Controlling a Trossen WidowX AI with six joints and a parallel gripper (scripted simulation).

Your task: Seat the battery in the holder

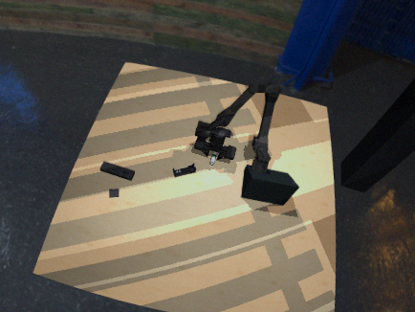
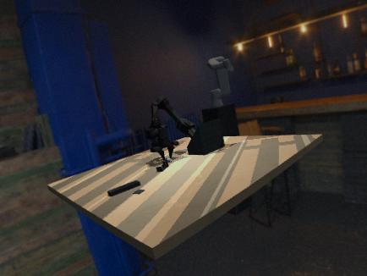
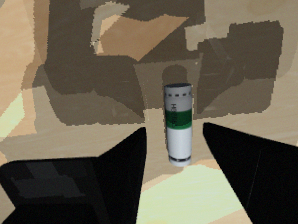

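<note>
Right now the white battery is 1 cm below my gripper tip. Also, from my gripper tip: black remote: 40 cm ahead, 21 cm to the left; then black battery door: 38 cm ahead, 32 cm to the left, 1 cm below.
</note>
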